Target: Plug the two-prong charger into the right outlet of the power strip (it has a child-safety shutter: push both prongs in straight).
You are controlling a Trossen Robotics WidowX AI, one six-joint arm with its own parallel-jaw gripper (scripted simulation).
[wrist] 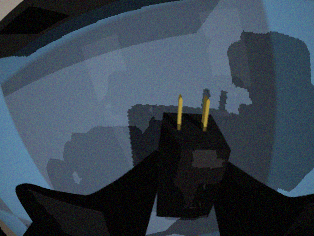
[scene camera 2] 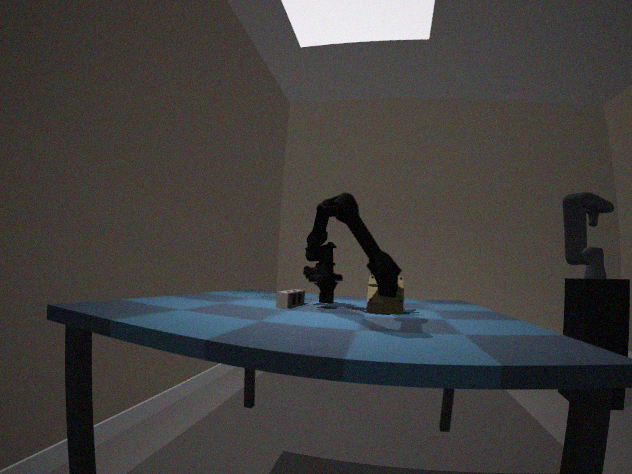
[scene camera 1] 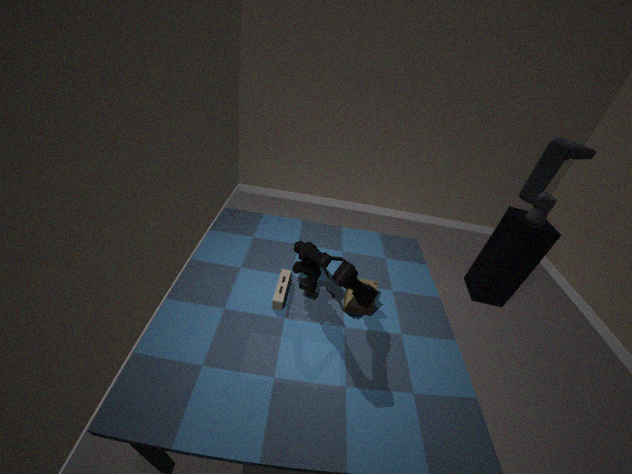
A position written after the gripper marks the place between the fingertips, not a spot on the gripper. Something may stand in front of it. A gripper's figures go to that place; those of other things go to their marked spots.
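Gripper [wrist: 184, 158], 10 cm from the lens. Dark two-prong charger [wrist: 192, 154], 7 cm from the lens.
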